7 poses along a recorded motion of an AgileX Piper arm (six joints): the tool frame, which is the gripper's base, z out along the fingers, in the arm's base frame.
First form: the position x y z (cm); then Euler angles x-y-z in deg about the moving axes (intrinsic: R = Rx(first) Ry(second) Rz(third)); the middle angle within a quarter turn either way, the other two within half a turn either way.
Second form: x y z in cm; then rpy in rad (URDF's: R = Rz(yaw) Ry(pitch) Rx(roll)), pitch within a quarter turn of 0, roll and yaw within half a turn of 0. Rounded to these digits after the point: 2 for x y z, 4 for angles.
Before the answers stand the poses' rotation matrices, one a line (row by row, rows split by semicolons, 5 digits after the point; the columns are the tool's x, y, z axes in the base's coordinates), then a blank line. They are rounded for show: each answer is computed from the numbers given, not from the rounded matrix.
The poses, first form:
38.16 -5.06 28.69 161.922 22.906 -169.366
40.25 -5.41 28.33 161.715 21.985 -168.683
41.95 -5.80 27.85 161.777 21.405 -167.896
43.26 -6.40 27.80 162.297 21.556 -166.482
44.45 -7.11 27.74 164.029 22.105 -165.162
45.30 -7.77 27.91 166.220 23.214 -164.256
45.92 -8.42 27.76 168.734 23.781 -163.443
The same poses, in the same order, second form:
-0.90532 0.16998 0.38922; 0.05672 0.95660 -0.28584; -0.42092 -0.23670 -0.87567
-0.90925 0.18197 0.37436; 0.07116 0.95409 -0.29093; -0.41012 -0.23789 -0.88046
-0.91033 0.19522 0.36496; 0.08758 0.95266 -0.29115; -0.40452 -0.23308 -0.88433
-0.90429 0.21740 0.36741; 0.11405 0.95237 -0.28282; -0.41140 -0.21384 -0.88602
-0.89560 0.23726 0.37631; 0.14611 0.95586 -0.25493; -0.42018 -0.17333 -0.89073
-0.88456 0.24937 0.39417; 0.17316 0.96026 -0.21891; -0.43309 -0.12538 -0.89259
-0.87715 0.26077 0.40324; 0.20397 0.96252 -0.17878; -0.43475 -0.07457 -0.89746

38.16 -5.06 28.69 -2.8776 0.4345 3.0790
40.25 -5.41 28.33 -2.8777 0.4226 3.0635
41.95 -5.80 27.85 -2.8839 0.4165 3.0457
43.26 -6.40 27.80 -2.9048 0.4240 3.0161
44.45 -7.11 27.74 -2.9494 0.4336 2.9799
45.30 -7.77 27.91 -3.0020 0.4479 2.9483
45.92 -8.42 27.76 -3.0587 0.4498 2.9131

